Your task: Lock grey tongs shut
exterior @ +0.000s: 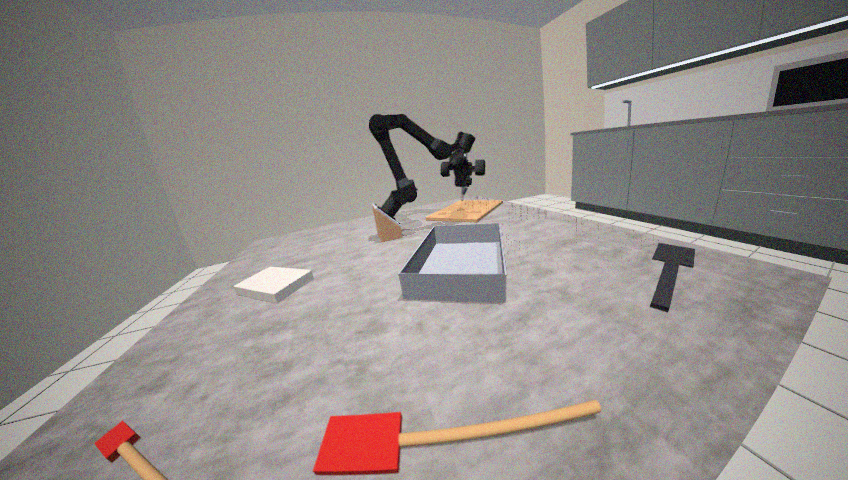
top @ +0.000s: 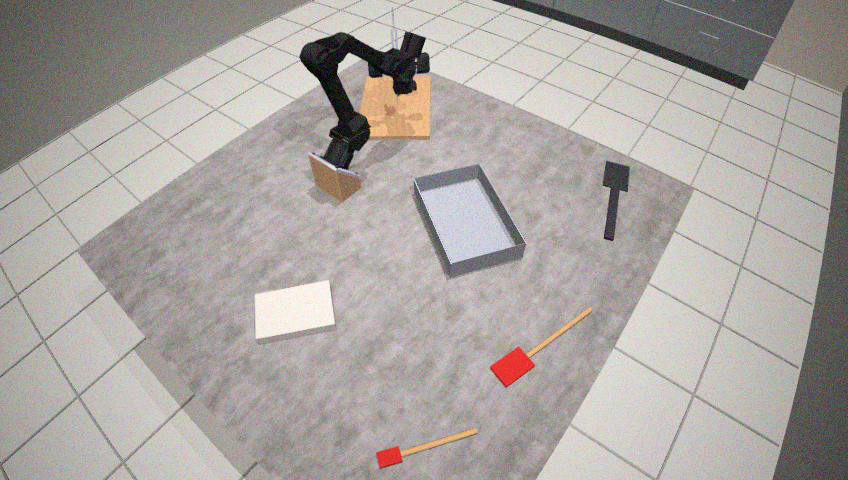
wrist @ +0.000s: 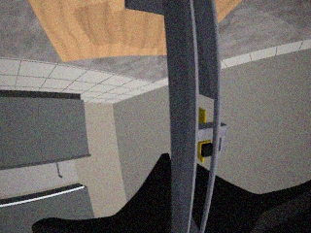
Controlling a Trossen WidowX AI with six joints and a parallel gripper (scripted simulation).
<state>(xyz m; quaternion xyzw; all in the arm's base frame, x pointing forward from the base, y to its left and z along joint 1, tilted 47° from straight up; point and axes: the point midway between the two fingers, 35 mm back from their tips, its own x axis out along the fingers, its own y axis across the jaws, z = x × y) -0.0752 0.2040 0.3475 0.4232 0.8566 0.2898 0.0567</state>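
Now: the yellow lock slider 40 mm to the right of my gripper tip, 30 mm ahead of it and 20 mm below it. Also, from my gripper tip: grey roasting tin (470 mm ahead, 340 mm to the right, 140 mm below); then black spatula (780 mm ahead, 170 mm below, 10 mm to the right); then wooden board (160 mm below, 10 mm to the right).
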